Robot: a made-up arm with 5 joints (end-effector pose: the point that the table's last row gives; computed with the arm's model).
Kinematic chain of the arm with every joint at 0, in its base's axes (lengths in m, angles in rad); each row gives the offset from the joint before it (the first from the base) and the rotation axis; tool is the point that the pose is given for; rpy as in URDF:
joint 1: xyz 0.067 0 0.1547 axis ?
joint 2: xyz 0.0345 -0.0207 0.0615 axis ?
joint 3: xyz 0.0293 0 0.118 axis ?
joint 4: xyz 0.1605 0 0.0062 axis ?
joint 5: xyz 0.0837 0.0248 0 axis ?
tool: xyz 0 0 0 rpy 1.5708 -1.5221 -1.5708
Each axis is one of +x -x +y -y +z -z.
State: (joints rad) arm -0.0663 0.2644 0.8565 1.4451 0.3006
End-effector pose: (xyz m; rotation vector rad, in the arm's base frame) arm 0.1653 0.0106 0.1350 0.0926 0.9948 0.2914
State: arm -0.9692 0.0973 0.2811 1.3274 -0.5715
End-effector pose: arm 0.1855 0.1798 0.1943 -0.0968 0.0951 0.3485
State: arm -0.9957 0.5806 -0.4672 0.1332 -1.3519
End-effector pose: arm 0.2621 0.3086 0.2664 1.2407 -0.4850 -0.3436
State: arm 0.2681 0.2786 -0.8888 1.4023 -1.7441
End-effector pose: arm 0.3399 -0.0707 0.3591 0.6407 -0.6710 -1.9390
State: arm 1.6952 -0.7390 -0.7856 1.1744 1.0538
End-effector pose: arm 0.0641 -0.0566 0.5125 -1.9013 -0.4265 -0.4609
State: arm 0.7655 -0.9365 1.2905 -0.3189 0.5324
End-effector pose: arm 0.2091 -0.1309 0.2570 -0.9005 -1.2492 -0.2240
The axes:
joint 1: -z
joint 2: +y
joint 3: +y
joint 4: +y
joint 5: -x

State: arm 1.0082 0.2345 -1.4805 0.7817 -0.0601
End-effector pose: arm 0.1828 -0.1760 0.5157 -0.9163 -1.8983 -0.6898
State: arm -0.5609 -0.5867 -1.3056 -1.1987 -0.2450
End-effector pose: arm -0.0593 -0.0745 0.4852 -0.6735 1.4792 0.2058
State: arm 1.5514 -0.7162 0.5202 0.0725 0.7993
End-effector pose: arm 0.0753 -0.2183 0.3721 -1.5801 -0.7052 -0.5959
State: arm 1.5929 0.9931 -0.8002 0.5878 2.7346
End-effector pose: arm 0.0630 -0.3675 0.1725 -0.6986 0.4464 1.0333
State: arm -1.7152 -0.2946 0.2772 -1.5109 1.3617
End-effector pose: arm 0.0353 0.1896 0.4302 0.6269 -3.0752 0.0666
